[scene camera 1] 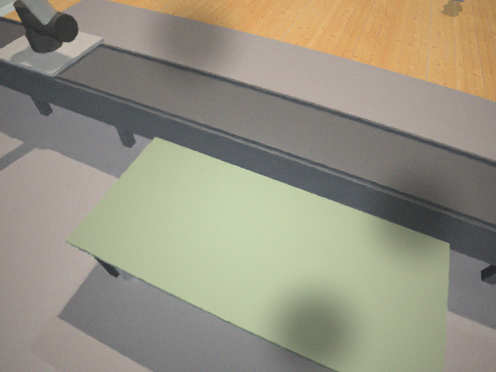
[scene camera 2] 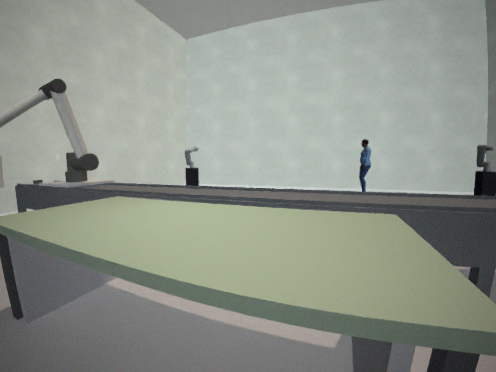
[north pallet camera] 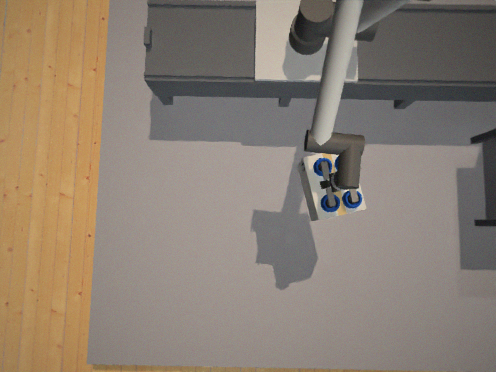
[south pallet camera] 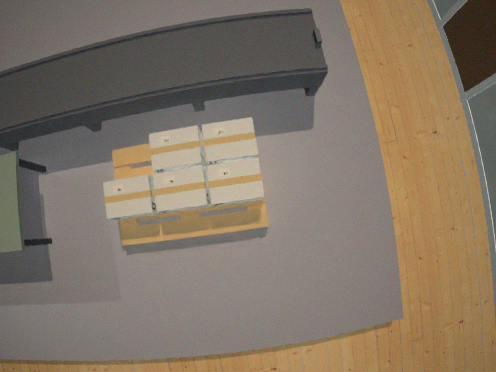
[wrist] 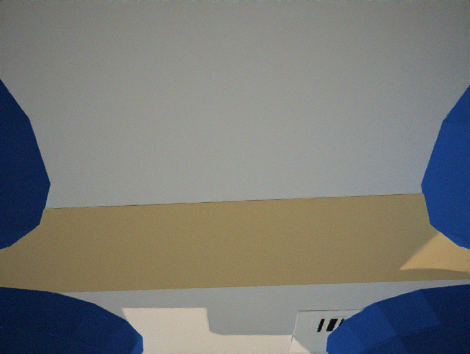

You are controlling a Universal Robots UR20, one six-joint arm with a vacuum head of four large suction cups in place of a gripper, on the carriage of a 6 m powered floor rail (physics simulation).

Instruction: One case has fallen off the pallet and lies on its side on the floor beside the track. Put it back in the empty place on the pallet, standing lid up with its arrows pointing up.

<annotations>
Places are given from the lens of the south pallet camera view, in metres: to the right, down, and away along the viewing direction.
wooden pallet [south pallet camera: 191,225]: -0.44, 0.31, 2.67
</annotations>
